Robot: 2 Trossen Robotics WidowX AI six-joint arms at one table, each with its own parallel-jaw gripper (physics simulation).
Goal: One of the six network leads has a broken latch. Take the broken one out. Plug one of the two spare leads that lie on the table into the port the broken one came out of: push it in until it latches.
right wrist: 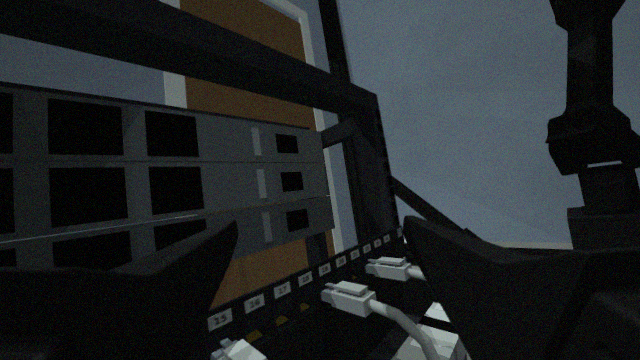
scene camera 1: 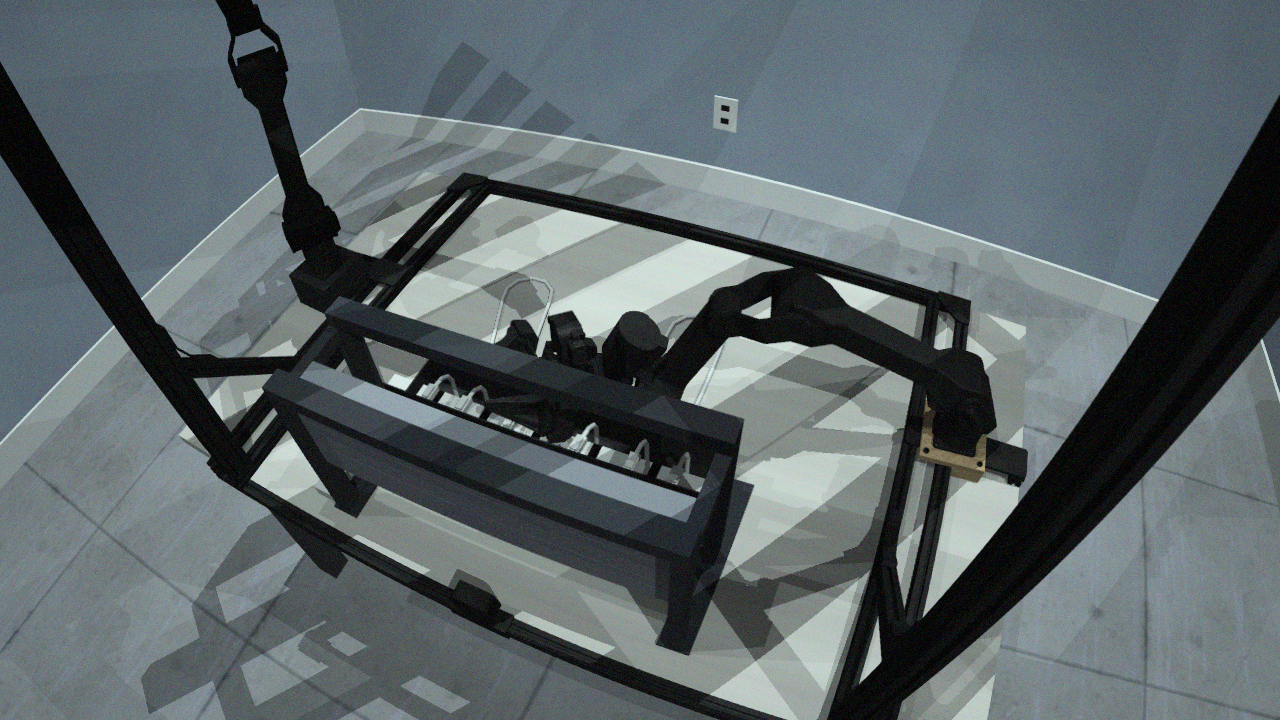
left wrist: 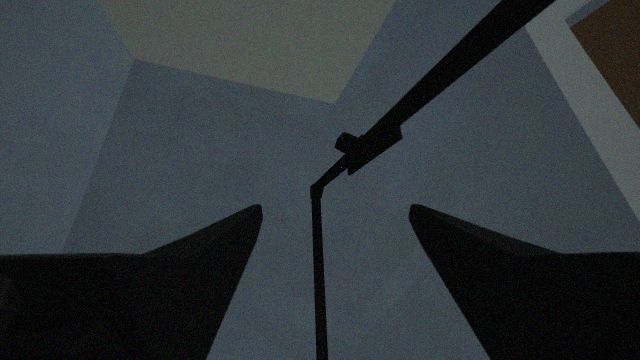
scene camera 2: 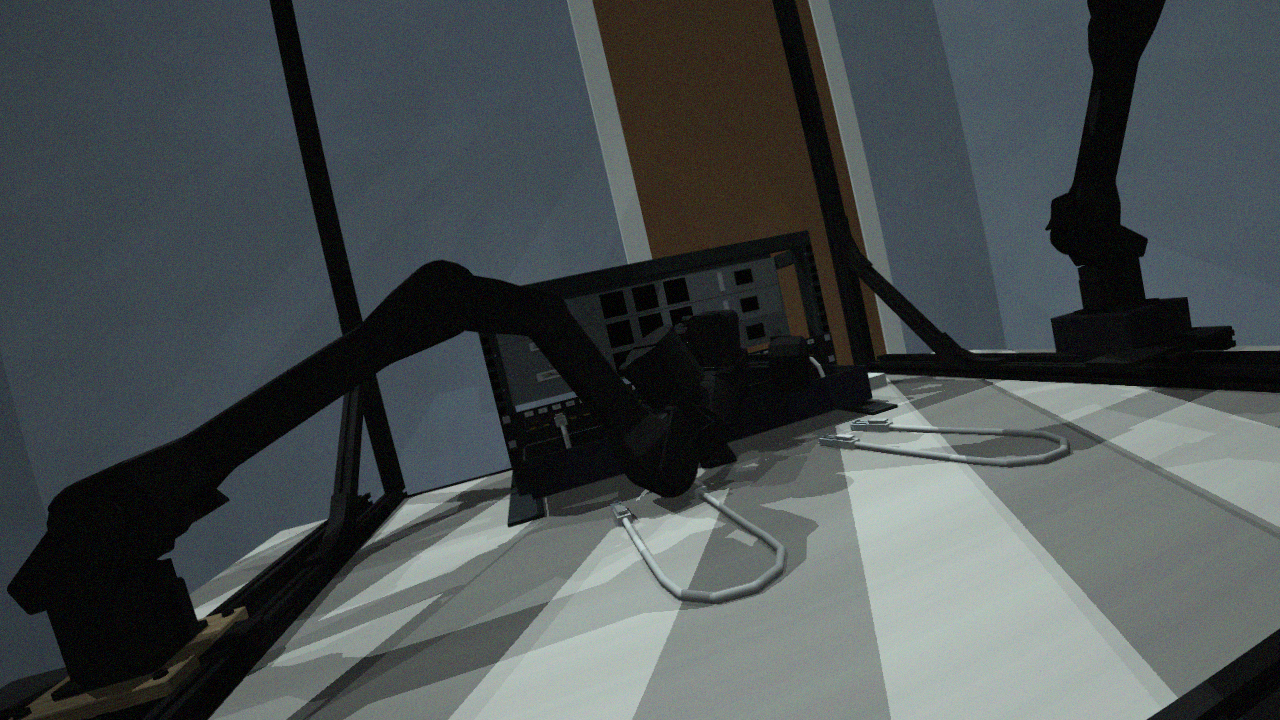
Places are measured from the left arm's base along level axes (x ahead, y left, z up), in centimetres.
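Pixels of known places: left gripper, fingertip midpoint: [left wrist: 335,211]; right gripper, fingertip midpoint: [right wrist: 321,225] [scene camera 1: 474,381] [scene camera 2: 744,334]; left arm's base, link origin: [right wrist: 613,210] [scene camera 1: 324,264] [scene camera 2: 1115,308]; right arm's base, link origin: [scene camera 1: 955,434] [scene camera 2: 137,659].
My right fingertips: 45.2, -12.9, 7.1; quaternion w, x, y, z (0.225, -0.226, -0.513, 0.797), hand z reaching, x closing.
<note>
Ahead of a thing's pixels: the offset from my right fingertips to its middle, as dx, dy, dz. "*": to the spot under its first point.
Short white network leads are plugged in a row in the dark rack @[+9.6, -4.9, -0.7] [scene camera 1: 501,479] [scene camera 2: 716,261]. In the right wrist view, one white plug @[* -1.8, -0.6, -4.8] [right wrist: 350,300] sits ahead between the open fingers, another plug @[* -7.0, -1.5, -5.0] [right wrist: 387,271] is farther along, and part of a plug [right wrist: 242,351] shows at the bottom edge. I cannot tell which latch is broken. My right gripper [right wrist: 321,225] is open and empty, at the port row. One spare lead @[* +17.8, +34.6, -13.2] [scene camera 2: 713,595] lies on the table below the right arm; the other spare lead [scene camera 2: 1002,461] lies farther right. My left gripper [left wrist: 335,211] is open and empty, raised away from the rack.
Port labels @[* +3.2, -2.6, -3.5] [right wrist: 254,303] run along the rack under a grey panel [right wrist: 225,145] with black openings. The rack's upper bar @[* +2.1, -2.9, +10.6] [right wrist: 240,60] crosses above. The left arm's base [scene camera 1: 331,277] [scene camera 2: 1118,326] stands beside the table frame. A wooden plate [scene camera 1: 953,461] lies under the right arm's base.
</note>
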